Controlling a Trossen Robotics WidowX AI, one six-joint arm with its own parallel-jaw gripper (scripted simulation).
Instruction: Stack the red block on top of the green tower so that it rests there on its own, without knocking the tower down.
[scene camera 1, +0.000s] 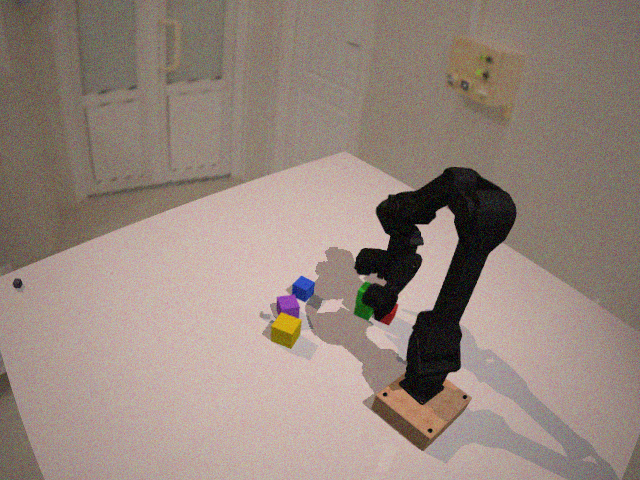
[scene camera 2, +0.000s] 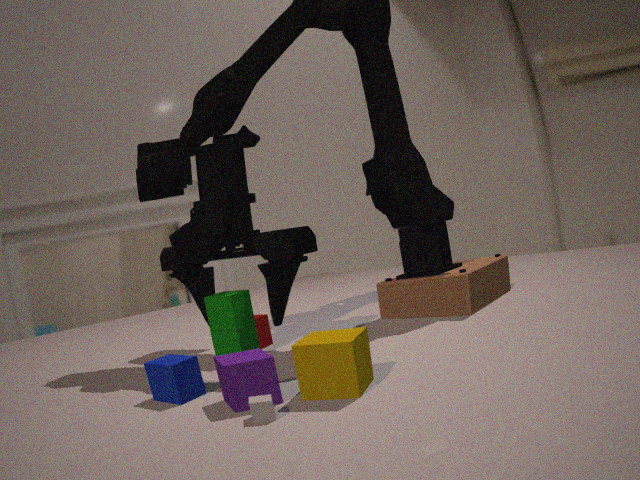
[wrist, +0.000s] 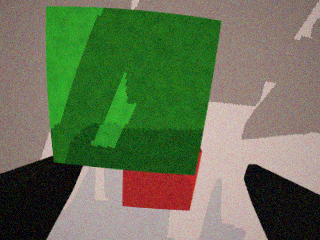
Labels:
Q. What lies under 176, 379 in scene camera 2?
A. A blue cube.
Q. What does my gripper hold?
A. Nothing.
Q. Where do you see a yellow cube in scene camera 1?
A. At 285, 330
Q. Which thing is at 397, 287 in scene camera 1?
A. My gripper.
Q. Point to a red block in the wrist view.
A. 142, 189

